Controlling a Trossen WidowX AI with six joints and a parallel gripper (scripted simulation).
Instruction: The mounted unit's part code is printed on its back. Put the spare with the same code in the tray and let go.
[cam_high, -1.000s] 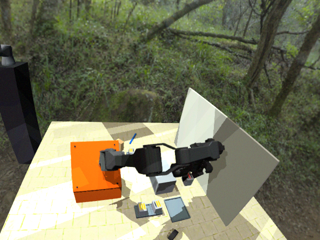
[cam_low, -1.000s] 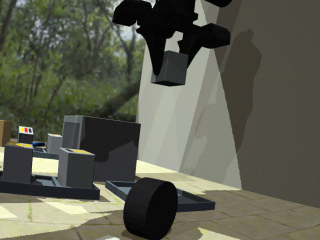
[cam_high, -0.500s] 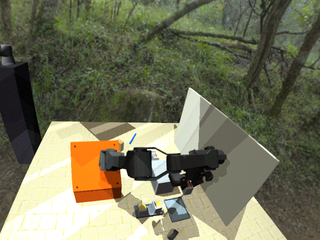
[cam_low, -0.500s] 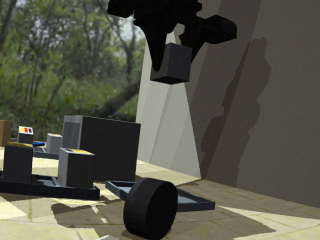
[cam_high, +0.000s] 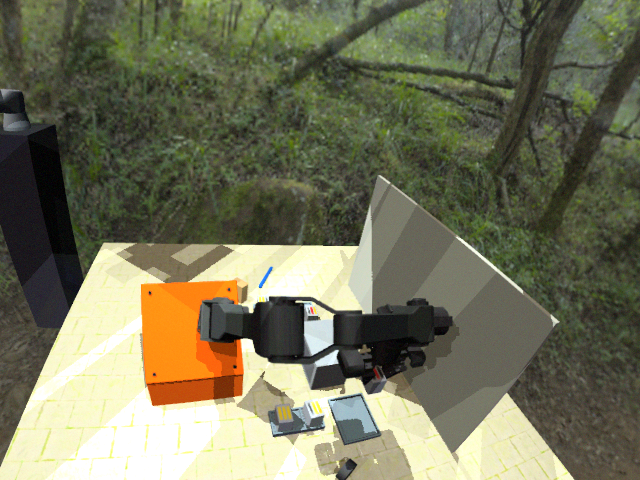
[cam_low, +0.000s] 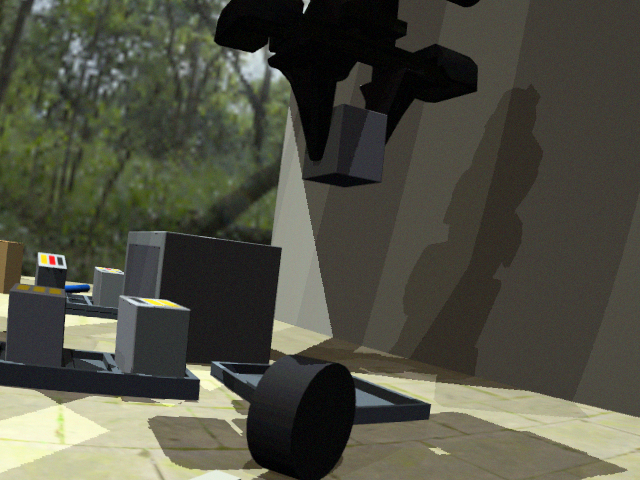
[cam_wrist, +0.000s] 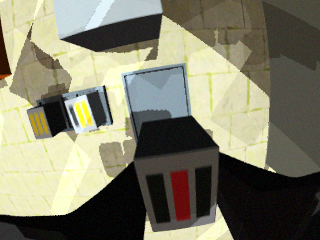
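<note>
My gripper tip is now 150 mm above the flat tray. From my gripper tip the other things lie so: grey mounted unit (190 mm to the left, 100 mm below, 60 mm behind); then rack (150 mm below, 150 mm behind, 10 mm to the left); then black puck (140 mm to the right, 130 mm below, 70 mm behind).
</note>
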